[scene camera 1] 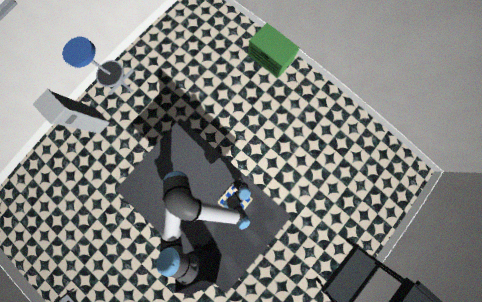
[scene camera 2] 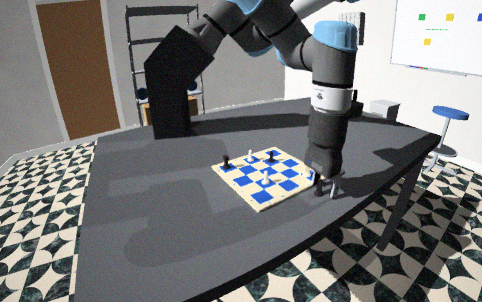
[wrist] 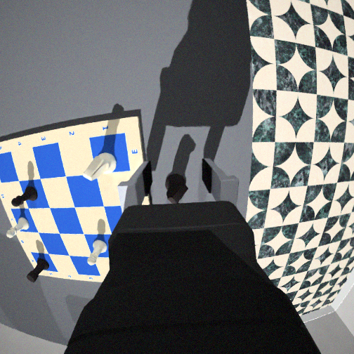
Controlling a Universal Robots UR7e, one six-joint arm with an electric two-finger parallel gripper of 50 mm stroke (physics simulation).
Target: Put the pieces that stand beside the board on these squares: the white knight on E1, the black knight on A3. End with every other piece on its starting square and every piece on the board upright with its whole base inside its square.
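Pixels of known places: gripper, fingertip midpoint: [scene camera 2: 324,189]; arm's base, link origin: [scene camera 1: 188,268] [scene camera 2: 197,43].
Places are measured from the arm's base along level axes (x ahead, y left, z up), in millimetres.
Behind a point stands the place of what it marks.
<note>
The board [scene camera 1: 224,199] {x 369, y 119, z -339 mm} [scene camera 2: 257,206] {x 537, y -44, z -339 mm} [wrist: 131,125] lies on the dark table. The white knight [scene camera 2: 308,172] {x 497, y 123, z -328 mm} [wrist: 101,165] stands upright on the blue corner square E1. The black knight [scene camera 2: 318,190] {x 564, y 97, z -332 mm} [wrist: 176,187] stands upright on the table beside the board's E1 side. My gripper [scene camera 2: 326,185] {x 563, y 118, z -338 mm} [wrist: 176,170] is open and lowered around the black knight, with one finger on each side and a gap to each in the wrist view. The near finger partly hides the white knight in scene camera 2. A3 is partly cut off by the gripper body in the wrist view.
Two black pieces [wrist: 25,196] [wrist: 38,270] and two white pieces [wrist: 18,227] [wrist: 97,251] stand upright on other board squares. The finger on the board side is close to the board's edge and the white knight. The table edge [wrist: 249,115] runs beyond the other finger.
</note>
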